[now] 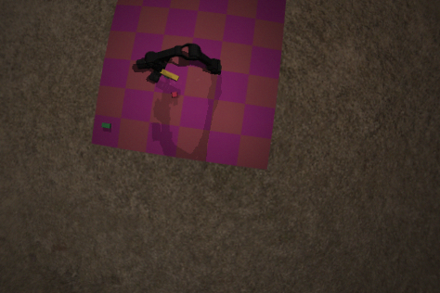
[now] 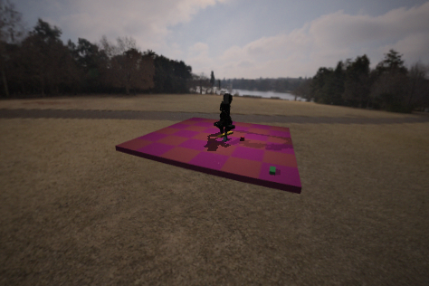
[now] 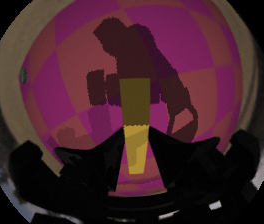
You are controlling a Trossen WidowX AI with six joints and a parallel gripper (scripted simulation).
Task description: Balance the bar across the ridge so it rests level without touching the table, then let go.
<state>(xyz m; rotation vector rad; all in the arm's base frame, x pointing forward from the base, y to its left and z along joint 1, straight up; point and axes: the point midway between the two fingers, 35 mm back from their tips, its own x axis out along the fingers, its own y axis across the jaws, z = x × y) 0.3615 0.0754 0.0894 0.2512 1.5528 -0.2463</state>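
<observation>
Now: the yellow bar 3 cm behind my gripper tip and 1 cm to the left of it. Round my gripper tip: small red cube (14 cm to the left, 10 cm behind, 4 cm below); green block (42 cm to the left, 38 cm ahead, 5 cm below).
</observation>
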